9 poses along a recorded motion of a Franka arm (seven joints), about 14 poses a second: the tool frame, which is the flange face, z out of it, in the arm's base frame.
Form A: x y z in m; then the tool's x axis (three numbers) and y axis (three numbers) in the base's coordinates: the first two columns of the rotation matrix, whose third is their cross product.
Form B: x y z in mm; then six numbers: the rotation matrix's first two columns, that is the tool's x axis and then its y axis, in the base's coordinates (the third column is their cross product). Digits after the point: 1 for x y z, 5 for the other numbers.
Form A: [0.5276 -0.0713 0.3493 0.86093 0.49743 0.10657 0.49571 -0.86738 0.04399]
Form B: [527.6 -71.3 349.3 0.86093 0.49743 0.10657 0.49571 -0.86738 0.04399]
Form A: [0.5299 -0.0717 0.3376 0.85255 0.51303 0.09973 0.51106 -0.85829 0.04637]
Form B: [529.9 -71.7 337.6 0.85255 0.51303 0.09973 0.51106 -0.85829 0.04637]
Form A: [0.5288 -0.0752 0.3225 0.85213 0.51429 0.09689 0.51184 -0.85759 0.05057]
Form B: [528.8 -75.2 322.5 0.85213 0.51429 0.09689 0.51184 -0.85759 0.05057]
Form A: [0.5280 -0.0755 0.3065 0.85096 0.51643 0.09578 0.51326 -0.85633 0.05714]
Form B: [528.0 -75.5 306.5 0.85096 0.51643 0.09578 0.51326 -0.85633 0.05714]
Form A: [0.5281 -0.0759 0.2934 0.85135 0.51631 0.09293 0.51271 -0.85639 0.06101]
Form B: [528.1 -75.9 293.4 0.85135 0.51631 0.09293 0.51271 -0.85639 0.06101]
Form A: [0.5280 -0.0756 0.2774 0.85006 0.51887 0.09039 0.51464 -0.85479 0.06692]
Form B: [528.0 -75.6 277.4 0.85006 0.51887 0.09039 0.51464 -0.85479 0.06692]
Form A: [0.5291 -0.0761 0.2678 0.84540 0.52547 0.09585 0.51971 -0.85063 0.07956]
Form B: [529.1 -76.1 267.8 0.84540 0.52547 0.09585 0.51971 -0.85063 0.07956]
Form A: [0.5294 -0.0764 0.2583 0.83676 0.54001 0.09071 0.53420 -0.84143 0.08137]
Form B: [529.4 -76.4 258.3 0.83676 0.54001 0.09071 0.53420 -0.84143 0.08137]
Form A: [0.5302 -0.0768 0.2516 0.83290 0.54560 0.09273 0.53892 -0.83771 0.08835]
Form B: [530.2 -76.8 251.6 0.83290 0.54560 0.09273 0.53892 -0.83771 0.08835]
